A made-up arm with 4 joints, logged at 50 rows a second.
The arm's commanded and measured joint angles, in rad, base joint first. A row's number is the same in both.
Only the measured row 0 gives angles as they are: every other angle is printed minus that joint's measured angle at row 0.
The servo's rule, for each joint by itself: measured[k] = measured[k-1] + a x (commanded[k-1-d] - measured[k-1]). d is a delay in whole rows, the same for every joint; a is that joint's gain. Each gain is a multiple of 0.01, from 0.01 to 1. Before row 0 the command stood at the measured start. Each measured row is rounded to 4 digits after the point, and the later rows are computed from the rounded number. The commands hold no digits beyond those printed.
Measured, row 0:
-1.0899, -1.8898, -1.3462, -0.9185
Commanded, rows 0 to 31:
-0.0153, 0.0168, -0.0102, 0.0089
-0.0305, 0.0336, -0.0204, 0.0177
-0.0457, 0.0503, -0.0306, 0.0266
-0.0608, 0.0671, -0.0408, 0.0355
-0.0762, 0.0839, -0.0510, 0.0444
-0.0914, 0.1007, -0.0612, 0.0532
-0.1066, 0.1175, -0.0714, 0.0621
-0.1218, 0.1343, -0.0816, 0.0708
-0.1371, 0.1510, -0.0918, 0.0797
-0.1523, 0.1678, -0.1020, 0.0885
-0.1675, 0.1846, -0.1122, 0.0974
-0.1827, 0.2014, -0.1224, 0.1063
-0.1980, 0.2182, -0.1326, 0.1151
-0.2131, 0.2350, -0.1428, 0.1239
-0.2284, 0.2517, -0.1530, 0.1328
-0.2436, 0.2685, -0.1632, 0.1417
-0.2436, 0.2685, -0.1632, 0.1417
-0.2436, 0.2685, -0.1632, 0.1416
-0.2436, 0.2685, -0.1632, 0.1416
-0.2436, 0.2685, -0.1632, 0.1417
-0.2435, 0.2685, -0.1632, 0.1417
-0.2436, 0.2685, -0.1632, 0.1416
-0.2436, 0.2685, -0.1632, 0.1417
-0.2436, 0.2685, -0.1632, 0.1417
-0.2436, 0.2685, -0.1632, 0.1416
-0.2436, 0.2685, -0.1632, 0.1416
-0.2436, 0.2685, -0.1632, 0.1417
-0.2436, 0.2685, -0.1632, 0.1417
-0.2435, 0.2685, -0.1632, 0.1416
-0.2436, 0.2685, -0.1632, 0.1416
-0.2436, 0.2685, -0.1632, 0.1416
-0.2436, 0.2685, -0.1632, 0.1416
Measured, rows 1 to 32:
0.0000, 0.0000, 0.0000, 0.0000
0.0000, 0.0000, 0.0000, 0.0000
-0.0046, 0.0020, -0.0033, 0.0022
-0.0124, 0.0058, -0.0088, 0.0061
-0.0224, 0.0111, -0.0158, 0.0112
-0.0339, 0.0178, -0.0238, 0.0173
-0.0466, 0.0257, -0.0325, 0.0241
-0.0600, 0.0347, -0.0417, 0.0314
-0.0740, 0.0446, -0.0512, 0.0391
-0.0883, 0.0554, -0.0609, 0.0470
-0.1029, 0.0669, -0.0708, 0.0552
-0.1177, 0.0790, -0.0808, 0.0635
-0.1326, 0.0917, -0.0908, 0.0720
-0.1476, 0.1049, -0.1009, 0.0806
-0.1627, 0.1185, -0.1110, 0.0892
-0.1778, 0.1325, -0.1212, 0.0979
-0.1930, 0.1468, -0.1314, 0.1066
-0.2082, 0.1614, -0.1416, 0.1154
-0.2188, 0.1743, -0.1485, 0.1220
-0.2262, 0.1856, -0.1532, 0.1269
-0.2314, 0.1955, -0.1564, 0.1306
-0.2351, 0.2043, -0.1586, 0.1334
-0.2376, 0.2120, -0.1601, 0.1355
-0.2394, 0.2188, -0.1611, 0.1370
-0.2407, 0.2248, -0.1618, 0.1382
-0.2416, 0.2300, -0.1622, 0.1391
-0.2422, 0.2346, -0.1625, 0.1397
-0.2426, 0.2387, -0.1627, 0.1402
-0.2429, 0.2423, -0.1629, 0.1406
-0.2431, 0.2454, -0.1630, 0.1409
-0.2432, 0.2482, -0.1631, 0.1411
-0.2433, 0.2506, -0.1631, 0.1412
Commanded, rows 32 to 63:
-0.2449, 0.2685, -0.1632, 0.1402
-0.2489, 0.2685, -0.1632, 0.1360
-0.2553, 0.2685, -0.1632, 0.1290
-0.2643, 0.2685, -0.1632, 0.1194
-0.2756, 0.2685, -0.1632, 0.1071
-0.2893, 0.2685, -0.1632, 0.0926
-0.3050, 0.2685, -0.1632, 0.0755
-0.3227, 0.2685, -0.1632, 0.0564
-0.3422, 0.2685, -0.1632, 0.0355
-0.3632, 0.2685, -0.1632, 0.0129
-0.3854, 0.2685, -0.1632, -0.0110
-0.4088, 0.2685, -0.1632, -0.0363
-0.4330, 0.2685, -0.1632, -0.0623
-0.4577, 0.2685, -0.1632, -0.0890
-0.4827, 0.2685, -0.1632, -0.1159
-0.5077, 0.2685, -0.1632, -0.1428
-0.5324, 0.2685, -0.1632, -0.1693
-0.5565, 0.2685, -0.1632, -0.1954
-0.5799, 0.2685, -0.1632, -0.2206
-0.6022, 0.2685, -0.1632, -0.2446
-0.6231, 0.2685, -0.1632, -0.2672
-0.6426, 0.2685, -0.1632, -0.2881
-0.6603, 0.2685, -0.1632, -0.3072
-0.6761, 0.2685, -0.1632, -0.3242
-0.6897, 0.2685, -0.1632, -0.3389
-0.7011, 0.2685, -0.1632, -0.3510
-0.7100, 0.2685, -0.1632, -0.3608
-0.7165, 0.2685, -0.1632, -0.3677
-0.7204, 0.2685, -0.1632, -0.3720
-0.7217, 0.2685, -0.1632, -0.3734
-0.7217, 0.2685, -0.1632, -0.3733
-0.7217, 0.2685, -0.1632, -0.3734
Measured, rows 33 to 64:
-0.2434, 0.2527, -0.1631, 0.1413
-0.2435, 0.2546, -0.1631, 0.1414
-0.2439, 0.2563, -0.1631, 0.1411
-0.2454, 0.2578, -0.1631, 0.1398
-0.2484, 0.2591, -0.1631, 0.1371
-0.2532, 0.2602, -0.1631, 0.1327
-0.2599, 0.2612, -0.1631, 0.1263
-0.2687, 0.2621, -0.1631, 0.1179
-0.2796, 0.2629, -0.1631, 0.1073
-0.2925, 0.2636, -0.1631, 0.0946
-0.3074, 0.2642, -0.1631, 0.0798
-0.3241, 0.2647, -0.1631, 0.0631
-0.3425, 0.2652, -0.1631, 0.0446
-0.3624, 0.2656, -0.1631, 0.0244
-0.3836, 0.2659, -0.1631, 0.0027
-0.4058, 0.2662, -0.1631, -0.0202
-0.4289, 0.2665, -0.1631, -0.0441
-0.4525, 0.2667, -0.1631, -0.0688
-0.4765, 0.2669, -0.1631, -0.0939
-0.5005, 0.2671, -0.1631, -0.1193
-0.5243, 0.2673, -0.1631, -0.1446
-0.5477, 0.2674, -0.1631, -0.1696
-0.5703, 0.2675, -0.1631, -0.1940
-0.5920, 0.2676, -0.1631, -0.2175
-0.6125, 0.2677, -0.1631, -0.2399
-0.6316, 0.2678, -0.1631, -0.2610
-0.6490, 0.2679, -0.1631, -0.2805
-0.6646, 0.2680, -0.1631, -0.2981
-0.6782, 0.2681, -0.1631, -0.3138
-0.6897, 0.2681, -0.1631, -0.3273
-0.6989, 0.2681, -0.1631, -0.3385
-0.7057, 0.2681, -0.1631, -0.3472

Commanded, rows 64 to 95:
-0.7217, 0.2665, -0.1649, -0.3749
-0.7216, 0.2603, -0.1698, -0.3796
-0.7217, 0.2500, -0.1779, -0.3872
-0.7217, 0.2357, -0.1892, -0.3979
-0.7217, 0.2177, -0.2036, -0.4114
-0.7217, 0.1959, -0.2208, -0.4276
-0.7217, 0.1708, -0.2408, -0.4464
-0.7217, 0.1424, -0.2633, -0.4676
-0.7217, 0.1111, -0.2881, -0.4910
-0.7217, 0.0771, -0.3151, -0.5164
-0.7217, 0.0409, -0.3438, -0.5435
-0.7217, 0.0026, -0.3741, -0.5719
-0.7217, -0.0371, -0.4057, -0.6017
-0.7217, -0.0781, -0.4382, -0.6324
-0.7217, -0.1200, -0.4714, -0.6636
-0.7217, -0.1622, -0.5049, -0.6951
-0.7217, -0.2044, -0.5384, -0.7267
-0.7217, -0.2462, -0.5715, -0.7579
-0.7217, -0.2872, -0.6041, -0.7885
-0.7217, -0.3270, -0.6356, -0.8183
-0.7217, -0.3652, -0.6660, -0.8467
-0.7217, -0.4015, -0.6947, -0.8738
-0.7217, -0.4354, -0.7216, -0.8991
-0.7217, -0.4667, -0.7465, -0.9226
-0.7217, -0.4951, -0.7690, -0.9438
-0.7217, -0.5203, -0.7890, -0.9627
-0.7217, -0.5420, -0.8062, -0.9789
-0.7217, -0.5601, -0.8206, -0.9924
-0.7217, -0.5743, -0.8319, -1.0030
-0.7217, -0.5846, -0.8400, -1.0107
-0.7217, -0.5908, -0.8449, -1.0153
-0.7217, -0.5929, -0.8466, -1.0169
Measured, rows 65 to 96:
-0.7105, 0.2681, -0.1631, -0.3537
-0.7139, 0.2681, -0.1631, -0.3586
-0.7162, 0.2679, -0.1637, -0.3627
-0.7178, 0.2670, -0.1657, -0.3669
-0.7190, 0.2650, -0.1696, -0.3720
-0.7198, 0.2615, -0.1759, -0.3785
-0.7204, 0.2562, -0.1848, -0.3867
-0.7208, 0.2490, -0.1963, -0.3969
-0.7211, 0.2396, -0.2105, -0.4093
-0.7213, 0.2279, -0.2274, -0.4239
-0.7214, 0.2139, -0.2468, -0.4407
-0.7215, 0.1975, -0.2687, -0.4596
-0.7216, 0.1787, -0.2927, -0.4806
-0.7216, 0.1576, -0.3187, -0.5034
-0.7216, 0.1342, -0.3465, -0.5280
-0.7216, 0.1087, -0.3758, -0.5541
-0.7216, 0.0813, -0.4064, -0.5815
-0.7216, 0.0521, -0.4379, -0.6099
-0.7216, 0.0213, -0.4701, -0.6391
-0.7216, -0.0108, -0.5025, -0.6688
-0.7216, -0.0440, -0.5350, -0.6987
-0.7216, -0.0780, -0.5672, -0.7286
-0.7216, -0.1125, -0.5988, -0.7581
-0.7216, -0.1472, -0.6295, -0.7870
-0.7216, -0.1818, -0.6590, -0.8150
-0.7216, -0.2160, -0.6870, -0.8419
-0.7216, -0.2495, -0.7132, -0.8674
-0.7216, -0.2820, -0.7375, -0.8912
-0.7216, -0.3132, -0.7595, -0.9131
-0.7216, -0.3428, -0.7791, -0.9329
-0.7216, -0.3706, -0.7960, -0.9504
-0.7216, -0.3963, -0.8101, -0.9655

